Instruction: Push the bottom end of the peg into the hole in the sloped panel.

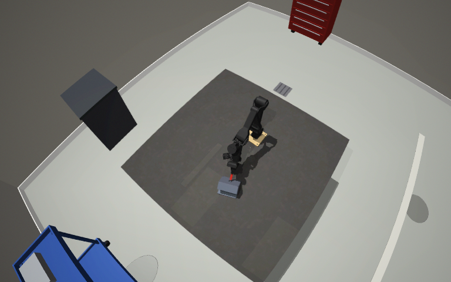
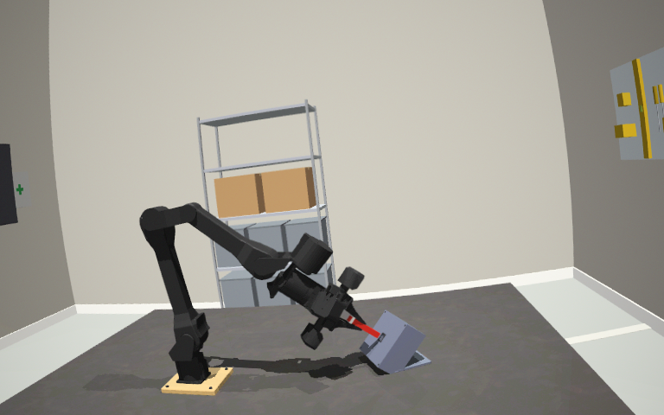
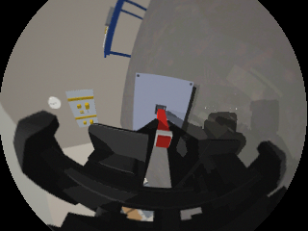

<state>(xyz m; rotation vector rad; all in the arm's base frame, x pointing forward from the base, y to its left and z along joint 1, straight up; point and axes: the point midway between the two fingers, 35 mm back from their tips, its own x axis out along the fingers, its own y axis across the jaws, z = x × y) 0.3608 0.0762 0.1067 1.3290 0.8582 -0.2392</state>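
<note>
Right now the red peg is 1 cm behind my gripper tip and 1 cm above it. From my gripper tip the other things lie so: grey sloped panel (6 cm ahead, 5 cm below, 2 cm to the left).
</note>
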